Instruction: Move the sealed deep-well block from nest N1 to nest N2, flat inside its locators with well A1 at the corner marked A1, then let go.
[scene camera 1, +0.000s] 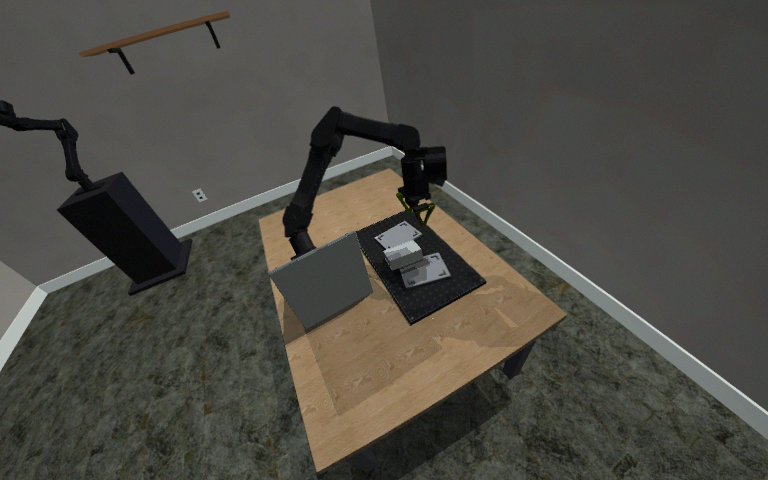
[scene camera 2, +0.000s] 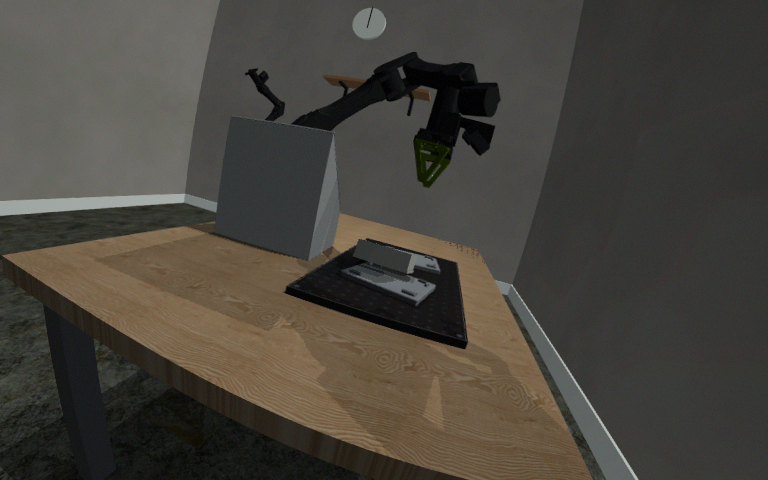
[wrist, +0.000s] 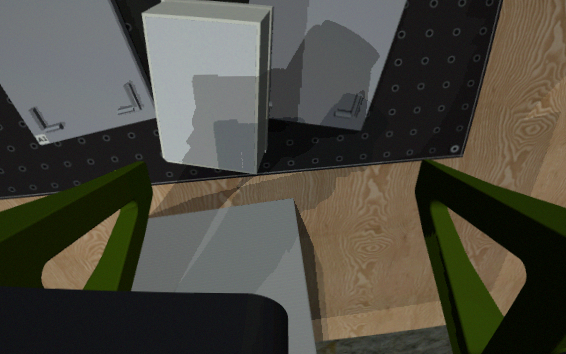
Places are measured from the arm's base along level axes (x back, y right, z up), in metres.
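Where they show: gripper, fingertip midpoint: (scene camera 1: 416, 218) (scene camera 2: 423, 184) (wrist: 283, 175); arm's base, origin of the base link: (scene camera 1: 308, 256) (scene camera 2: 283, 159).
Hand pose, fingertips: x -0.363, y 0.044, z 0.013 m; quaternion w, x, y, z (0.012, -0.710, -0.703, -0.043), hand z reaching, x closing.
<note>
Things, the pixels of their centre, and the offset from my fingertips. Level surfaces: height alone.
- pale sealed block, body centre: (wrist: 212, 90) (scene camera 2: 386, 256) (scene camera 1: 402, 254) dx +0.049, dy -0.043, dz -0.178 m
- far plate, body centre: (wrist: 53, 45) (scene camera 2: 409, 258) (scene camera 1: 398, 236) dx +0.010, dy -0.170, dz -0.200 m
- wooden table, its level: dz -0.221 m
The pale sealed block (scene camera 1: 403, 254) (scene camera 2: 385, 257) (wrist: 210, 60) sits tilted between two grey nest plates, overlapping the near one. The far plate (scene camera 1: 399, 233) (scene camera 2: 428, 263) (wrist: 60, 60) has an A1 label at a corner and dark corner locators in the wrist view. The near plate (scene camera 1: 438, 266) (scene camera 2: 390, 285) (wrist: 375, 20) also has corner locators; its other corners are partly hidden by the block. I cannot read which plate is N1 or N2. My gripper (scene camera 1: 417, 215) (scene camera 2: 427, 183) (wrist: 283, 175) is open and empty, high above the far end of the board, apart from the block.
Both plates stand on a black perforated board (scene camera 1: 455, 285) (scene camera 2: 441, 322) (wrist: 425, 110) on the wooden table (scene camera 1: 368, 362) (scene camera 2: 226, 300) (wrist: 370, 260). A tall grey wedge-shaped box (scene camera 1: 322, 283) (scene camera 2: 271, 186) (wrist: 225, 245) stands beside the board, near the arm's base.
</note>
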